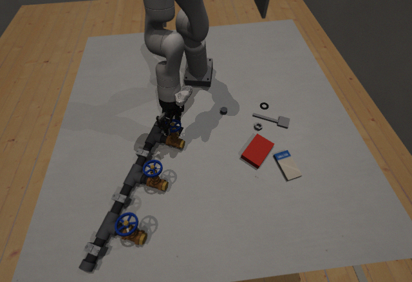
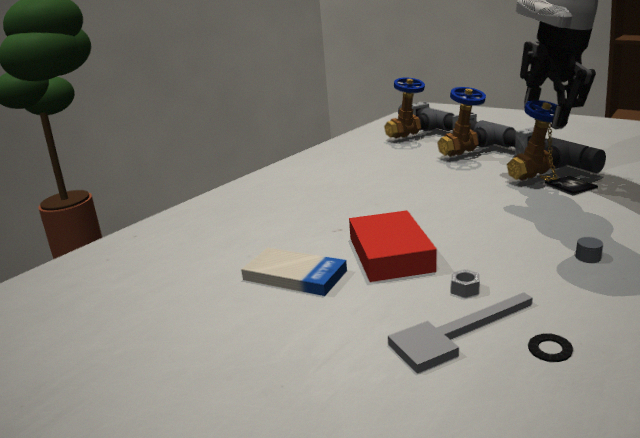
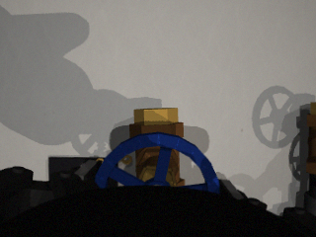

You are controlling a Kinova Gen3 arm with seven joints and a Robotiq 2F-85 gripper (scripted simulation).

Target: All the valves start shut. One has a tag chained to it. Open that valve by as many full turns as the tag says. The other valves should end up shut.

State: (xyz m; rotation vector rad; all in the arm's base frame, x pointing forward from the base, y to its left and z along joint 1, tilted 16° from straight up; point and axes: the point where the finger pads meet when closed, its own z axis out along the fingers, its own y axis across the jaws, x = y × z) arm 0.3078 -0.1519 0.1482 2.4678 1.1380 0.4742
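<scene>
My hand is 12 cm above the black tag and 4 cm past it. Also, from my hand: red block 31 cm to the left, 13 cm ahead, 11 cm below; then small grey cylinder 23 cm to the left, 11 cm below, 10 cm behind; then grey paddle-shaped tool 44 cm to the left, 12 cm below.
</scene>
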